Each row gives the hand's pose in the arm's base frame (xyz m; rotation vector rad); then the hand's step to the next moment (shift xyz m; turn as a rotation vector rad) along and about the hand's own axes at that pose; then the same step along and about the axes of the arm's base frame.
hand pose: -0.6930 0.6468 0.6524 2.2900 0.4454 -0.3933
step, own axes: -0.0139 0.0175 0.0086 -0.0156 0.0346 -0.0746
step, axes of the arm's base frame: -0.0061 -0.0204 0.0109 0.0117 0.0289 0.0777
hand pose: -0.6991 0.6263 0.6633 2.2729 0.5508 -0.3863
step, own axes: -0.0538 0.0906 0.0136 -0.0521 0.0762 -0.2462
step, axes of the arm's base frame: -0.0029 -0.0810 0.0687 0.0191 0.1190 0.2337
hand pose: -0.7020 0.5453 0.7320 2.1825 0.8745 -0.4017
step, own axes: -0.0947 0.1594 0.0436 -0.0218 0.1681 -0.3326
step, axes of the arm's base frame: 0.0421 -0.1549 0.1025 0.1060 0.1510 0.3245
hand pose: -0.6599 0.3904 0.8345 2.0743 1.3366 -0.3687
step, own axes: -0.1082 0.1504 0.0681 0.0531 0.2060 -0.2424
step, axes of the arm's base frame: 0.0927 -0.1633 0.0611 0.1822 0.1356 0.2289
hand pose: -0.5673 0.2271 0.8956 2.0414 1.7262 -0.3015
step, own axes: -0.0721 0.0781 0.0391 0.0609 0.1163 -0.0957
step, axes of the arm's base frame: 0.0667 -0.0906 0.0127 0.1138 0.0844 0.0796
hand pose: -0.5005 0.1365 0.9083 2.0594 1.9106 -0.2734
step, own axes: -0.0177 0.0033 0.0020 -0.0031 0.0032 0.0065
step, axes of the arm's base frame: 0.0019 -0.0174 0.0047 0.0034 -0.0054 -0.0046
